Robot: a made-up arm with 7 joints.
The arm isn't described. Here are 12 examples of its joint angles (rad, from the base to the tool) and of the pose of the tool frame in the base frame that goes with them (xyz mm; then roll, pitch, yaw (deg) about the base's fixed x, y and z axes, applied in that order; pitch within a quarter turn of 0, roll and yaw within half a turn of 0).
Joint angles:
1: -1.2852 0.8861 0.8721 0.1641 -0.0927 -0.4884 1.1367
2: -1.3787 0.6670 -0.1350 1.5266 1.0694 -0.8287 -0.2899
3: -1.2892 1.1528 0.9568 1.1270 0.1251 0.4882 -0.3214
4: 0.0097 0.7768 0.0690 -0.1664 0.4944 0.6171 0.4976
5: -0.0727 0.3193 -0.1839 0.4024 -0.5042 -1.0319 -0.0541
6: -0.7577 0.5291 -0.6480 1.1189 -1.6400 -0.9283 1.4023
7: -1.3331 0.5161 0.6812 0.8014 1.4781 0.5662 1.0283
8: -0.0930 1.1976 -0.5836 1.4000 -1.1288 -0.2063 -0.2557
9: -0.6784 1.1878 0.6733 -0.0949 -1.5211 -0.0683 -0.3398
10: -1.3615 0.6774 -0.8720 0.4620 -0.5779 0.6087 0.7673
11: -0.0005 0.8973 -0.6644 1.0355 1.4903 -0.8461 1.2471
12: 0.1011 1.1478 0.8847 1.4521 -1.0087 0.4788 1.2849
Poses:
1: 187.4 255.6 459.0 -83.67 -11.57 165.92
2: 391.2 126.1 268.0 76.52 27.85 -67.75
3: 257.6 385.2 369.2 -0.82 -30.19 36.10
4: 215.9 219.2 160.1 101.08 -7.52 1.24
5: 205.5 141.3 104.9 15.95 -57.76 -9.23
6: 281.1 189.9 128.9 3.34 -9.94 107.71
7: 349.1 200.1 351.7 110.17 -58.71 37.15
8: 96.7 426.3 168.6 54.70 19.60 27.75
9: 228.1 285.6 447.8 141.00 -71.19 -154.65
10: 374.0 58.9 295.6 67.78 -21.06 -12.91
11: 27.4 248.3 34.6 65.74 21.50 -90.24
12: 18.5 401.6 175.1 59.53 -5.93 141.16
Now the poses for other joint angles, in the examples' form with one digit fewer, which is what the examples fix.
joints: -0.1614 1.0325 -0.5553 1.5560 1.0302 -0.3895 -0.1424
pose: 74 356 70 -84.3 67.5 174.2
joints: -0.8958 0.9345 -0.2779 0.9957 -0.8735 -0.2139 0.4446
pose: 328 285 246 25.8 -36.2 32.3
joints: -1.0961 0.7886 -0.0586 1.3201 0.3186 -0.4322 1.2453
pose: 346 223 251 92.5 -64.8 8.9
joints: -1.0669 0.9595 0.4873 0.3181 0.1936 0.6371 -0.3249
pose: 296 291 410 50.4 -32.9 2.3
